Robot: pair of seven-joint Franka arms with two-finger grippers.
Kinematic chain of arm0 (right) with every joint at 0, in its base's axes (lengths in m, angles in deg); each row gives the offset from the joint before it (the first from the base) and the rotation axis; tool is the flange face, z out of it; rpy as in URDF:
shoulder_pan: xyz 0 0 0.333 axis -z
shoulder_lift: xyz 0 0 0 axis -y
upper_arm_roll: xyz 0 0 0.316 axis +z
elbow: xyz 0.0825 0 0 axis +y
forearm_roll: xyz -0.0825 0 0.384 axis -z
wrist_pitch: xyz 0 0 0 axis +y
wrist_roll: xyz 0.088 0 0 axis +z
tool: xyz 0 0 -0.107 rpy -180 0 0
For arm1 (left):
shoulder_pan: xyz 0 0 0.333 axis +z
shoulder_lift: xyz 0 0 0 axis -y
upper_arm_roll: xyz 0 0 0.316 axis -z
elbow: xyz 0.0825 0 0 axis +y
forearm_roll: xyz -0.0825 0 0.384 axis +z
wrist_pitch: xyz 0 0 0 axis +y
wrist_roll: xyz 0.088 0 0 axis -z
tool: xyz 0 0 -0.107 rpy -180 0 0
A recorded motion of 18 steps. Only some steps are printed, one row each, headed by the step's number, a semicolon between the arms.
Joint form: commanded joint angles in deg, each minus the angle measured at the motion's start. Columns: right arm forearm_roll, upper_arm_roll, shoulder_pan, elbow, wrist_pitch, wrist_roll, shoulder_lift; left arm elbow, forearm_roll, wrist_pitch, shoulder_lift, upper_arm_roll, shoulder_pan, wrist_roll.
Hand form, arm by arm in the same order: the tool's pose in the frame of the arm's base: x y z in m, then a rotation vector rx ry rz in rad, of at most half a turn. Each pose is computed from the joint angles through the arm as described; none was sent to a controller.
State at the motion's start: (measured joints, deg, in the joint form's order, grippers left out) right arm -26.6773 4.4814 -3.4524 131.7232 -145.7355 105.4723 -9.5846; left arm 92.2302 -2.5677 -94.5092 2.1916 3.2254 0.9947 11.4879
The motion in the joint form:
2: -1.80 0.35 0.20 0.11 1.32 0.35 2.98; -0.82 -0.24 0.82 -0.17 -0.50 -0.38 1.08
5: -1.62 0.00 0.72 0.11 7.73 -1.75 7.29; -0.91 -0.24 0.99 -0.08 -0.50 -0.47 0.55
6: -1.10 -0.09 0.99 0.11 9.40 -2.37 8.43; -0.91 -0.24 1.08 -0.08 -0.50 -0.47 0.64
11: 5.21 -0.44 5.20 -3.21 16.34 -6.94 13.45; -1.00 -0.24 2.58 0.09 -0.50 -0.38 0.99
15: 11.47 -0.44 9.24 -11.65 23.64 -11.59 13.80; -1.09 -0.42 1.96 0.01 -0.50 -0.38 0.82
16: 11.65 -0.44 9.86 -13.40 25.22 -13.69 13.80; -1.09 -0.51 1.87 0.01 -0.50 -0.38 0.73
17: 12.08 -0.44 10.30 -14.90 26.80 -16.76 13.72; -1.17 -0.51 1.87 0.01 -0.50 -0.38 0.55
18: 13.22 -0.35 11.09 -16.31 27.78 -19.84 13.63; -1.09 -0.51 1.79 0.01 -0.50 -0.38 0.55
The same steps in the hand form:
2: 0.5280 0.0705 0.3070 -2.0775 -2.1275 -0.4579; 0.5496 -0.0257 0.6383 3.0738 -0.3939 0.1225
5: 0.5192 0.0686 0.3371 -2.0648 -2.0768 -0.4443; 0.5488 -0.0266 0.6396 3.0749 -0.3823 0.1224
6: 0.5166 0.0669 0.3450 -2.0623 -2.0704 -0.4349; 0.5487 -0.0266 0.6395 3.0746 -0.3848 0.1200
11: 0.5206 0.0309 0.4054 -2.1464 -2.0655 -0.4107; 0.5452 -0.0257 0.6394 3.0732 -0.3928 0.0868
15: 0.5405 -0.0044 0.4654 -2.2516 -2.0535 -0.3690; 0.5467 -0.0261 0.6404 3.0710 -0.3874 0.1040
16: 0.5434 -0.0095 0.4775 -2.2900 -2.0078 -0.3714; 0.5468 -0.0262 0.6406 3.0697 -0.3847 0.1066
17: 0.5454 -0.0132 0.4867 -2.3382 -1.9453 -0.3613; 0.5469 -0.0262 0.6412 3.0703 -0.3800 0.1086
18: 0.5477 -0.0204 0.4959 -2.3983 -1.8902 -0.3495; 0.5470 -0.0262 0.6407 3.0703 -0.3799 0.1086

